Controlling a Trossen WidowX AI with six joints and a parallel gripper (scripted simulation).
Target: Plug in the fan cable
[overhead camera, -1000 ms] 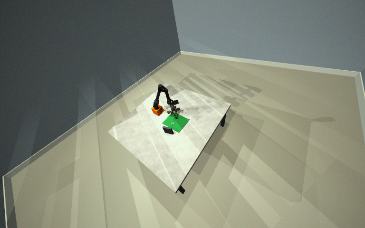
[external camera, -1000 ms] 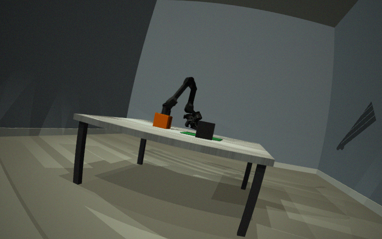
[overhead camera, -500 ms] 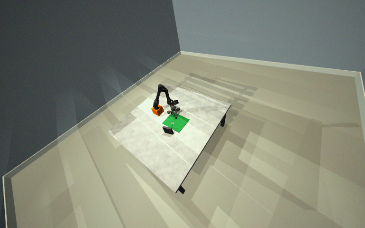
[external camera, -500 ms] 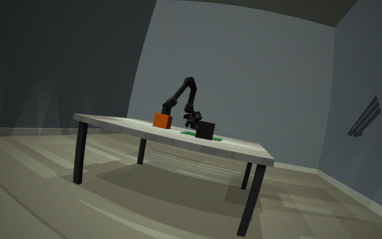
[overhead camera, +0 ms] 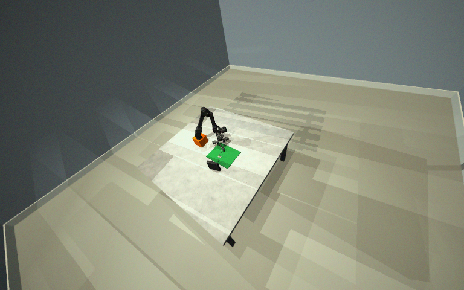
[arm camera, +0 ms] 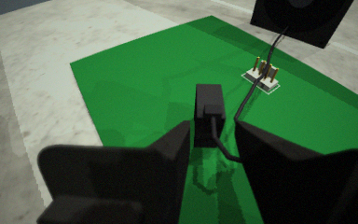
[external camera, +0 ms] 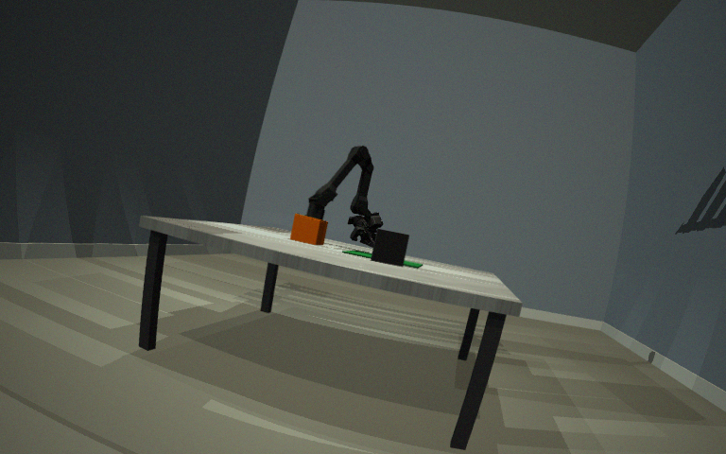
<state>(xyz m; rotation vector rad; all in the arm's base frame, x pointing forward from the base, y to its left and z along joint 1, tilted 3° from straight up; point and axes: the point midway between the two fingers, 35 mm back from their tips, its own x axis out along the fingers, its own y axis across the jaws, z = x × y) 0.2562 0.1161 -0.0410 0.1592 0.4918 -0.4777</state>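
Right now the black plug is 20 mm ahead of my gripper tip, 10 mm to the right of it and 10 mm below it. From my gripper tip the other things lie so: black fan (110 mm ahead, 220 mm to the right, 20 mm above); then board (50 mm ahead, 50 mm to the right, 50 mm below); then white four-pin fan header (40 mm ahead, 100 mm to the right, 40 mm below).
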